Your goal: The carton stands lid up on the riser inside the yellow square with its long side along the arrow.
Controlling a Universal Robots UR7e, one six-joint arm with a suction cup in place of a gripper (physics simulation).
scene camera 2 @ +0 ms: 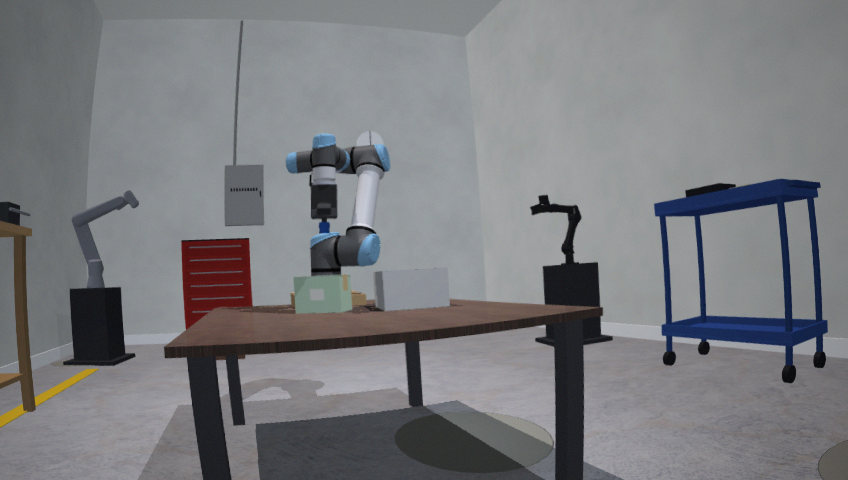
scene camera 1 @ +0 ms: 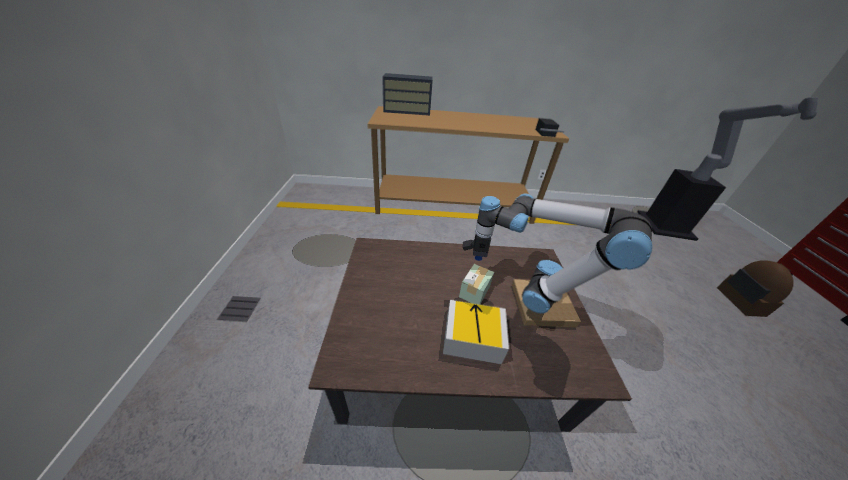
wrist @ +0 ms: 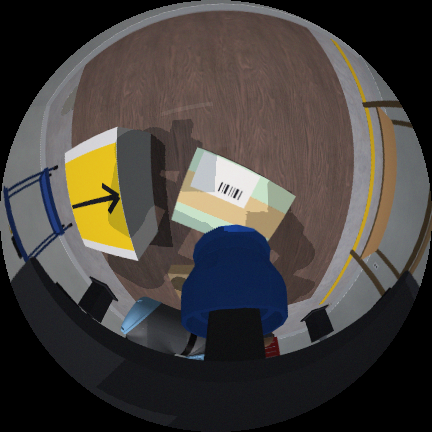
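The pale green carton (scene camera 1: 476, 285) (scene camera 2: 323, 295) (wrist: 197, 217) stands on the table, apart from the riser, off the arrow's tip. Its top, with tan tape and a barcode label, faces up. In the wrist view its long side is turned at an angle to the black arrow (scene camera 1: 477, 325) (wrist: 92, 203). The white-grey riser (scene camera 1: 474, 349) (scene camera 2: 413, 289) (wrist: 134, 175) bears the yellow square (scene camera 1: 493, 330) (wrist: 95, 227). My gripper (scene camera 1: 478, 258) (scene camera 2: 324, 227) (wrist: 240, 228), a blue suction cup, is open and holds nothing. It hangs above the carton with a gap, hiding part of the carton's edge in the wrist view.
The arm's base stands on a wooden board (scene camera 1: 562, 319) at the table's right, near the carton and riser. The brown table (scene camera 1: 380, 315) (scene camera 2: 416, 327) bears them. A wooden bench (scene camera 1: 464, 123) stands behind it. A blue cart (scene camera 2: 737, 200) and red cabinet (scene camera 2: 217, 276) stand away from the table.
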